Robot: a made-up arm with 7 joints. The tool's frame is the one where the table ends. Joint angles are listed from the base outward.
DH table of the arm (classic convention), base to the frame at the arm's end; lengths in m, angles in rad. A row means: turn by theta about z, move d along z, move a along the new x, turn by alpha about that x. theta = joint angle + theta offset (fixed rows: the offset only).
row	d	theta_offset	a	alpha
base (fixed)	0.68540	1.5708	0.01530	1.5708
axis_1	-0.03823	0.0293	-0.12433	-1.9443
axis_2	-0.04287	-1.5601	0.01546	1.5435
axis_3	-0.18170	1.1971	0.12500	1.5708
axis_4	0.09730	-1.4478	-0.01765	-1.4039
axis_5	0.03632	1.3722	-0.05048	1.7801
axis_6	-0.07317	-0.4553	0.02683	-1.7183
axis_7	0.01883	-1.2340	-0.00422	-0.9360
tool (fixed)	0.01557	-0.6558	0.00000	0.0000
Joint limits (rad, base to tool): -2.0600..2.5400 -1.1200..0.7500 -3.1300..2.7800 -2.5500..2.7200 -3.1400..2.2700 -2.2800..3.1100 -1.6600..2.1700
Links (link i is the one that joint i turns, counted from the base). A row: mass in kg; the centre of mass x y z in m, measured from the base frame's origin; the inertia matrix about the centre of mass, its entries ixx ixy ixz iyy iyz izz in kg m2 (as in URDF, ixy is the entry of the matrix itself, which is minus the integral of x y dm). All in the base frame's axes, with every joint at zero. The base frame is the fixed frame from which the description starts. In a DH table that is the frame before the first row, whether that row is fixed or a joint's. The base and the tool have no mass.
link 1: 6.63; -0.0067 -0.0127 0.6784; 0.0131 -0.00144 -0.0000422 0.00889 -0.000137 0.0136
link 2: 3; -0.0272 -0.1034 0.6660; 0.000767 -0.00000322 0.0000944 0.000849 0.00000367 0.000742
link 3: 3.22; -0.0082 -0.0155 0.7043; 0.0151 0 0 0.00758 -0.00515 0.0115
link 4: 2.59; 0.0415 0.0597 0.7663; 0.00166 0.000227 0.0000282 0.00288 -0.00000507 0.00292
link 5: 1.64; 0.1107 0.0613 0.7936; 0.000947 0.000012 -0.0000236 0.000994 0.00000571 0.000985
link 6: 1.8; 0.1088 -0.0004 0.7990; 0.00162 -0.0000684 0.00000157 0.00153 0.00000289 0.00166
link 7: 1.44; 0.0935 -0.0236 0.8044; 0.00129 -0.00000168 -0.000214 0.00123 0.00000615 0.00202
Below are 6 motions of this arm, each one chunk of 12 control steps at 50 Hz.
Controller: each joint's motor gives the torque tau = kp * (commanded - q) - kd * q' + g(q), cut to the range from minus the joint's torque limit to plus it. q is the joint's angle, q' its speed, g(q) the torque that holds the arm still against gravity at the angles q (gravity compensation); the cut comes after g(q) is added. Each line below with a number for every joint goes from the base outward.
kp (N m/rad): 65 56 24 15 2.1 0.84 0.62
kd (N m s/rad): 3.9 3.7 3 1.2 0.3 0.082 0.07
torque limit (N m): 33 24 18 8.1 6.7 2.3 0.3
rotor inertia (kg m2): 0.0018 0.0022 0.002 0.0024 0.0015 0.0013 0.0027
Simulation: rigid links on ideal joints. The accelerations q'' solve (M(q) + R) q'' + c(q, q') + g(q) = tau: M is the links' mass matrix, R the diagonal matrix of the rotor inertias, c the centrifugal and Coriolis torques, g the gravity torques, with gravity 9.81 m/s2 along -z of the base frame. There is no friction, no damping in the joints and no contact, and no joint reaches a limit. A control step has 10 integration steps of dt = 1/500 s. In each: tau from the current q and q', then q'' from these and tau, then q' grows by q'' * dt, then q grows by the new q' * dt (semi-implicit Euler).
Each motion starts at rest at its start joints. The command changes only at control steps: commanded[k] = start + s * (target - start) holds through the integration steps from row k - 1 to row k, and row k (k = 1, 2, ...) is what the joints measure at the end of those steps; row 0 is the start. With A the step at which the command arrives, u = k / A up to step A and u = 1 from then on. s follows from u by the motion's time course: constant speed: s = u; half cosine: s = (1 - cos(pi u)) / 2; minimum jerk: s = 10 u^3 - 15 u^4 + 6 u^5; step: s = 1 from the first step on.
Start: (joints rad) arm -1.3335 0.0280 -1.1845 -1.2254 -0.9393 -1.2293 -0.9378
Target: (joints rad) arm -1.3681 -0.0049 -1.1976 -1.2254 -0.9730 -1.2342 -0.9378
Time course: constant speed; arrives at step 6
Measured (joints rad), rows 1 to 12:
1: -1.3340 0.0278 -1.1845 -1.2257 -0.9396 -1.2292 -0.9380
2: -1.3356 0.0273 -1.1846 -1.2265 -0.9408 -1.2287 -0.9386
3: -1.3384 0.0263 -1.1849 -1.2277 -0.9432 -1.2278 -0.9395
4: -1.3421 0.0246 -1.1854 -1.2290 -0.9469 -1.2263 -0.9405
5: -1.3466 0.0222 -1.1863 -1.2302 -0.9517 -1.2242 -0.9415
6: -1.3518 0.0192 -1.1875 -1.2313 -0.9573 -1.2214 -0.9424
7: -1.3568 0.0156 -1.1890 -1.2318 -0.9632 -1.2182 -0.9428
8: -1.3610 0.0118 -1.1907 -1.2316 -0.9686 -1.2151 -0.9427
9: -1.3642 0.0079 -1.1923 -1.2307 -0.9729 -1.2123 -0.9422
10: -1.3665 0.0042 -1.1937 -1.2294 -0.9758 -1.2104 -0.9413
11: -1.3681 0.0007 -1.1950 -1.2279 -0.9773 -1.2097 -0.9402
12: -1.3690 -0.0025 -1.1959 -1.2264 -0.9777 -1.2103 -0.9392

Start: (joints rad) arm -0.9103 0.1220 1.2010 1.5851 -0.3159 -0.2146 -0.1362
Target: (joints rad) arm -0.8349 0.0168 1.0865 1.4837 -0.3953 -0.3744 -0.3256
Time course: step
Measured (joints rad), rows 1 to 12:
1: -0.9046 0.1179 1.2014 1.5785 -0.3233 -0.2292 -0.1405
2: -0.8924 0.1092 1.1995 1.5643 -0.3370 -0.2573 -0.1511
3: -0.8781 0.0978 1.1944 1.5478 -0.3517 -0.2861 -0.1662
4: -0.8646 0.0847 1.1865 1.5318 -0.3646 -0.3099 -0.1844
5: -0.8532 0.0708 1.1763 1.5178 -0.3744 -0.3269 -0.2042
6: -0.8444 0.0570 1.1644 1.5064 -0.3811 -0.3377 -0.2247
7: -0.8381 0.0439 1.1516 1.4976 -0.3848 -0.3439 -0.2447
8: -0.8339 0.0319 1.1385 1.4912 -0.3862 -0.3471 -0.2637
9: -0.8314 0.0215 1.1256 1.4868 -0.3858 -0.3490 -0.2811
10: -0.8300 0.0127 1.1135 1.4840 -0.3841 -0.3507 -0.2967
11: -0.8294 0.0056 1.1026 1.4824 -0.3815 -0.3530 -0.3102
12: -0.8293 0.0003 1.0930 1.4816 -0.3785 -0.3563 -0.3215

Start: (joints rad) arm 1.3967 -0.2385 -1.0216 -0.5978 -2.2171 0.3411 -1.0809
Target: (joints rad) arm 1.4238 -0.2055 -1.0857 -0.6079 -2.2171 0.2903 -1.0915
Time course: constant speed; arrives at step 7
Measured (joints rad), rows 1 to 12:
1: 1.3972 -0.2384 -1.0218 -0.5979 -2.2169 0.3412 -1.0812
2: 1.3985 -0.2380 -1.0225 -0.5982 -2.2163 0.3415 -1.0822
3: 1.4006 -0.2372 -1.0239 -0.5985 -2.2150 0.3419 -1.0840
4: 1.4035 -0.2359 -1.0260 -0.5988 -2.2129 0.3424 -1.0864
5: 1.4069 -0.2341 -1.0290 -0.5992 -2.2102 0.3429 -1.0892
6: 1.4106 -0.2317 -1.0329 -0.5996 -2.2070 0.3430 -1.0922
7: 1.4145 -0.2288 -1.0375 -0.6002 -2.2034 0.3427 -1.0954
8: 1.4180 -0.2255 -1.0428 -0.6007 -2.2000 0.3415 -1.0980
9: 1.4207 -0.2221 -1.0483 -0.6012 -2.1973 0.3393 -1.0997
10: 1.4226 -0.2185 -1.0537 -0.6019 -2.1956 0.3359 -1.1004
11: 1.4237 -0.2151 -1.0590 -0.6026 -2.1952 0.3314 -1.1000
12: 1.4243 -0.2119 -1.0640 -0.6035 -2.1961 0.3259 -1.0989

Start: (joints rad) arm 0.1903 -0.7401 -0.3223 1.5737 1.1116 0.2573 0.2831
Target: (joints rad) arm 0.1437 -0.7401 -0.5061 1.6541 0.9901 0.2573 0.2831
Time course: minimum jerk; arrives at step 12
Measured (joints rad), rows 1 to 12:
1: 0.1903 -0.7401 -0.3223 1.5738 1.1116 0.2573 0.2831
2: 0.1899 -0.7402 -0.3227 1.5742 1.1118 0.2577 0.2830
3: 0.1889 -0.7403 -0.3239 1.5753 1.1122 0.2585 0.2829
4: 0.1867 -0.7406 -0.3266 1.5777 1.1129 0.2602 0.2827
5: 0.1829 -0.7410 -0.3314 1.5816 1.1138 0.2627 0.2824
6: 0.1775 -0.7416 -0.3387 1.5869 1.1147 0.2659 0.2822
7: 0.1708 -0.7422 -0.3484 1.5936 1.1153 0.2692 0.2822
8: 0.1634 -0.7427 -0.3603 1.6012 1.1150 0.2723 0.2826
9: 0.1559 -0.7431 -0.3737 1.6091 1.1135 0.2745 0.2834
10: 0.1492 -0.7432 -0.3879 1.6169 1.1103 0.2754 0.2846
11: 0.1439 -0.7431 -0.4020 1.6239 1.1052 0.2749 0.2862
12: 0.1405 -0.7427 -0.4154 1.6299 1.0983 0.2730 0.2881

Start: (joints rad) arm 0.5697 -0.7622 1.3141 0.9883 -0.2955 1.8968 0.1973
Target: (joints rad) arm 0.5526 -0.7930 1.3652 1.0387 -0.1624 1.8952 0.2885
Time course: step
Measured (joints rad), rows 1 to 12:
1: 0.5692 -0.7671 1.3201 0.9941 -0.2926 1.8985 0.1981
2: 0.5672 -0.7738 1.3274 1.0027 -0.2868 1.8974 0.2025
3: 0.5643 -0.7797 1.3332 1.0110 -0.2791 1.8934 0.2102
4: 0.5613 -0.7845 1.3376 1.0182 -0.2697 1.8886 0.2200
5: 0.5586 -0.7880 1.3411 1.0243 -0.2591 1.8843 0.2309
6: 0.5564 -0.7905 1.3441 1.0291 -0.2479 1.8813 0.2421
7: 0.5546 -0.7922 1.3466 1.0327 -0.2365 1.8801 0.2528
8: 0.5534 -0.7932 1.3489 1.0354 -0.2253 1.8804 0.2628
9: 0.5526 -0.7936 1.3509 1.0372 -0.2147 1.8822 0.2716
10: 0.5520 -0.7938 1.3529 1.0384 -0.2048 1.8850 0.2792
11: 0.5516 -0.7937 1.3546 1.0391 -0.1959 1.8884 0.2854
12: 0.5514 -0.7934 1.3563 1.0394 -0.1879 1.8921 0.2902

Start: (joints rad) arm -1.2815 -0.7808 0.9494 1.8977 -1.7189 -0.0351 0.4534
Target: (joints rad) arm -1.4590 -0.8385 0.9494 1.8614 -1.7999 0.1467 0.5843
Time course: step
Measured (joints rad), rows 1 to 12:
1: -1.2986 -0.7904 0.9518 1.8886 -1.7202 -0.0144 0.4584
2: -1.3317 -0.8052 0.9512 1.8779 -1.7251 0.0223 0.4709
3: -1.3675 -0.8189 0.9479 1.8721 -1.7328 0.0593 0.4863
4: -1.3994 -0.8293 0.9442 1.8699 -1.7411 0.0899 0.5015
5: -1.4246 -0.8362 0.9413 1.8696 -1.7487 0.1119 0.5151
6: -1.4428 -0.8398 0.9397 1.8698 -1.7553 0.1255 0.5269
7: -1.4548 -0.8410 0.9396 1.8699 -1.7610 0.1323 0.5370
8: -1.4619 -0.8406 0.9406 1.8697 -1.7661 0.1342 0.5459
9: -1.4656 -0.8393 0.9424 1.8690 -1.7707 0.1330 0.5537
10: -1.4670 -0.8376 0.9447 1.8680 -1.7751 0.1301 0.5608
11: -1.4671 -0.8359 0.9470 1.8669 -1.7793 0.1267 0.5673
12: -1.4664 -0.8345 0.9492 1.8656 -1.7834 0.1235 0.5731

